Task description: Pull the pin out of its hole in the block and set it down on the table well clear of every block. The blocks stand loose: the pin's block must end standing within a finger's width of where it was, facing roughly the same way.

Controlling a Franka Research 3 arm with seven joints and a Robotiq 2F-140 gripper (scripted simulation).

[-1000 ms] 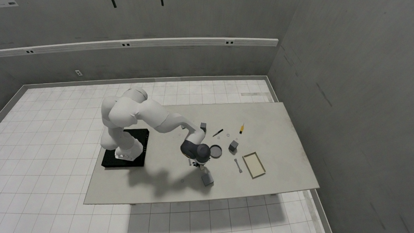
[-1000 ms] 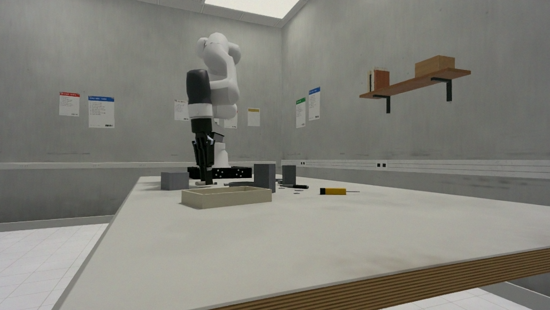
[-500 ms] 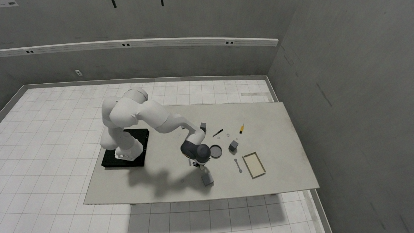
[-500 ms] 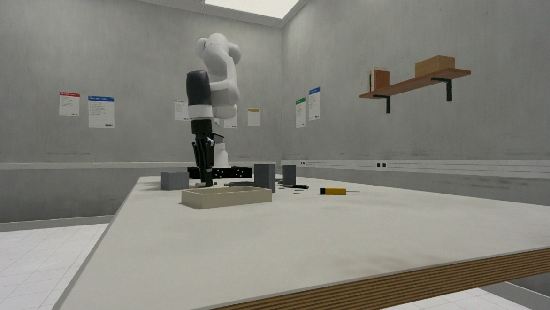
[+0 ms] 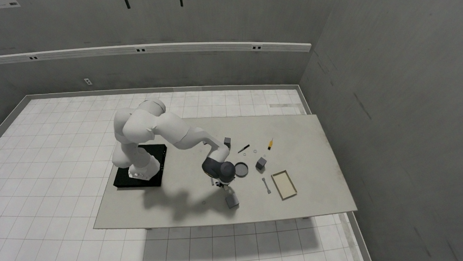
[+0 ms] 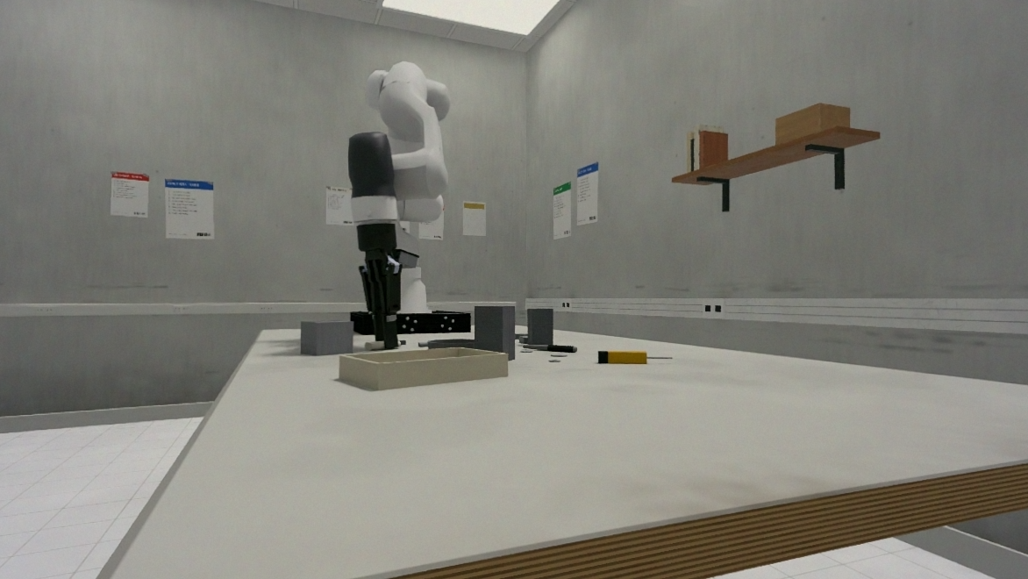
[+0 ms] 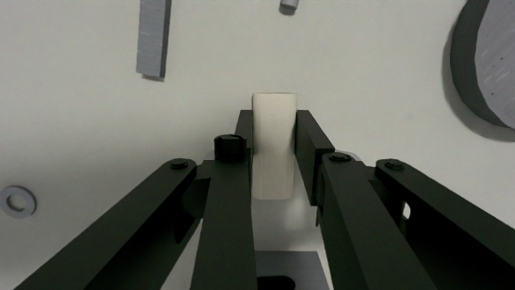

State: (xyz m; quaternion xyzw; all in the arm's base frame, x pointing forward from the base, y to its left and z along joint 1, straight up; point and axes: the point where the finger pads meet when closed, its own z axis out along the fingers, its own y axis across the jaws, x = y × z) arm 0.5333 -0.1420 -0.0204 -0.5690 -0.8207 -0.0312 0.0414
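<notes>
My gripper is now 90 mm past the flat grey bar, 30 mm to the right of it and 30 mm above it. From my hand the other things lie so: wrench: 300 mm ahead, 20 mm to the right, 30 mm below; short rod: 20 mm behind, 100 mm to the left, 30 mm below; round dish: 130 mm ahead, 110 mm to the left, 30 mm below.
</notes>
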